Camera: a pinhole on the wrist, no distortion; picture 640 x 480 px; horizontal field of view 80.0 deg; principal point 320.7 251.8 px. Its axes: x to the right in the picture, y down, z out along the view. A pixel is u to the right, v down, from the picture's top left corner.
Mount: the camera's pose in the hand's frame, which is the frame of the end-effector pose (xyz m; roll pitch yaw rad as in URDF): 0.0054 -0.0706 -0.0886 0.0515 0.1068 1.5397
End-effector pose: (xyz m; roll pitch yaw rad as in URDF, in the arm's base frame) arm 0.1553 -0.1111 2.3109 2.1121 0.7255 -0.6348
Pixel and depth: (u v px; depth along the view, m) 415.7 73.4 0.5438
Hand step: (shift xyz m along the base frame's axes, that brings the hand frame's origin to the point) -0.1385 -0.4207 -0.2864
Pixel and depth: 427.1 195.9 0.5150
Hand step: -0.2291 -0.3398 -0.1517
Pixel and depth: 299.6 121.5 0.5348
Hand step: -0.2193 -0.2704 -0.3440
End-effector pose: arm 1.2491 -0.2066 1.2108 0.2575 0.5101 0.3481
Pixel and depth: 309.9 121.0 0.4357
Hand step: 0.3344 -0.0140 0.1886
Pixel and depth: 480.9 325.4 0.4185
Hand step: 0.0952 0.1052 0.3200
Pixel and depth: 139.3 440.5 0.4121
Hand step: 0.0835 -0.2860 0.3379
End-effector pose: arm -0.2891 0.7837 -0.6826 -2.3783 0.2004 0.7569
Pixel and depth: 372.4 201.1 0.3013
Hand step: -0.0733 0.1249 -0.1572
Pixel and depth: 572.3 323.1 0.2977
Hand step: -0.0667 -0.0402 -0.2352
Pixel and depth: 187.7 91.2 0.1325
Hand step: -0.0199 0.1281 0.0257
